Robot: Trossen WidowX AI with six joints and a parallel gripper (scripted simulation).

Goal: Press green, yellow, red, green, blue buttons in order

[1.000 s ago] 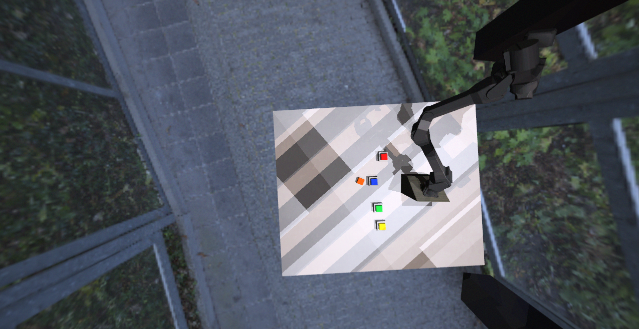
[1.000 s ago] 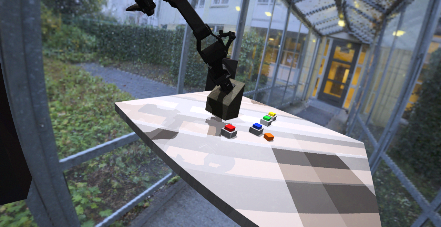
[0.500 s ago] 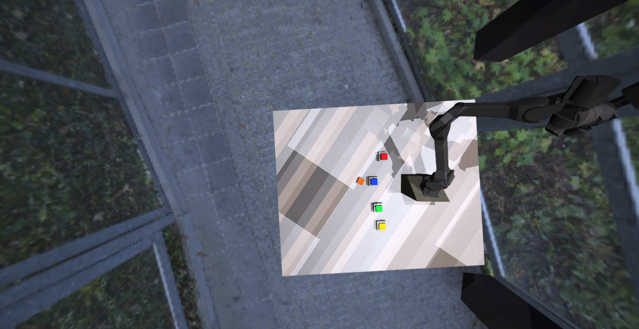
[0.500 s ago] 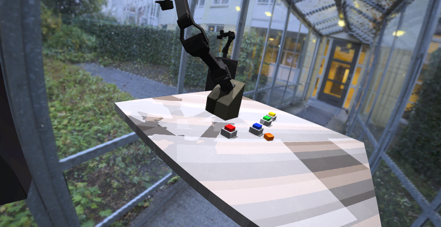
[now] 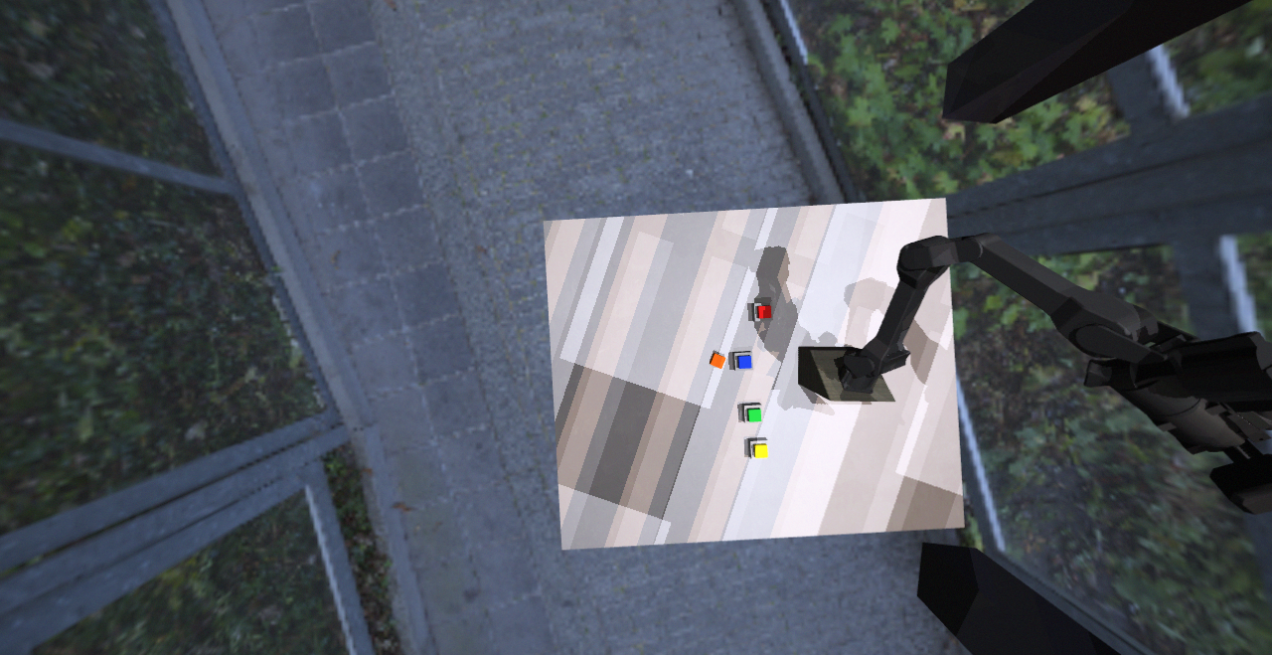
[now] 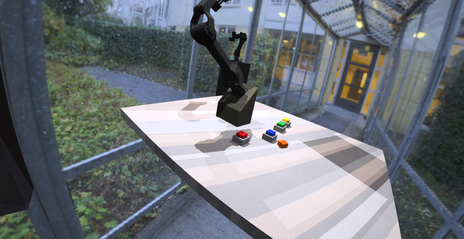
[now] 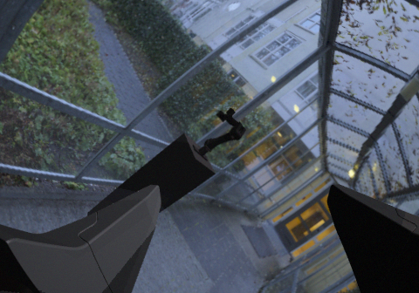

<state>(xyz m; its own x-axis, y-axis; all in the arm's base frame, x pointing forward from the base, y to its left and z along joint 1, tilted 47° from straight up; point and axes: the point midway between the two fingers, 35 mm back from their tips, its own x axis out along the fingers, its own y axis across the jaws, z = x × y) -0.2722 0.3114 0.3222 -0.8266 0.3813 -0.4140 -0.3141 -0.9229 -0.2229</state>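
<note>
My gripper tip is now 450 mm short of the green button, 140 mm to the right of it and 590 mm above it. Round my gripper tip: blue button 490 mm ahead, 590 mm below; then red button 450 mm ahead, 140 mm to the right, 590 mm below; then yellow button 420 mm ahead, 230 mm to the left, 590 mm below.
</note>
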